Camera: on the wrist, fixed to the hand. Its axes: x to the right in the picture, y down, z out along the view.
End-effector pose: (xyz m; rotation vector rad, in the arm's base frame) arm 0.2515 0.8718 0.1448 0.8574 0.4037 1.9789
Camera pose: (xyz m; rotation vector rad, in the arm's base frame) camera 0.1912 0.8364 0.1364 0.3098 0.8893 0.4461
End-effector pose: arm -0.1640 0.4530 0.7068 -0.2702 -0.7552 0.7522
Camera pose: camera -0.1639 0.4822 0.6427 0.4828 -0.6467 -0.7254
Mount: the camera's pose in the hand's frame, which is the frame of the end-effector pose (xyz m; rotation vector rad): -0.0128 0.0512 -0.0466 0.1611 0.0160 -1.6168
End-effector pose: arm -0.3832 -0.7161 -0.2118 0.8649 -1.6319 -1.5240
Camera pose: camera -0.3363 -0.7250 -0.1601 -2.0165 0.6538 1.7447
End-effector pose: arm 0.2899 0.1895 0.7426 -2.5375 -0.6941 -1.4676
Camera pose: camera 0.2708 0.1245 0.7618 1.1027 2.1839 1.0114
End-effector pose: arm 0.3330 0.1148 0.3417 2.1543 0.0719 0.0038
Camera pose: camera 0.3214 0.1248 0.4104 1.6722 1.7841 -0.9105
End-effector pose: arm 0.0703 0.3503 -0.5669 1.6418 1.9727 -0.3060
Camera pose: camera 0.1084 0.3747 -0.5130 -0.2712 2.8483 -0.9861
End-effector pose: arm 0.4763 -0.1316 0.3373 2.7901 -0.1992 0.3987
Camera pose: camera 0.4433 -0.1634 0.3907 2.1137 1.9299 -0.0170
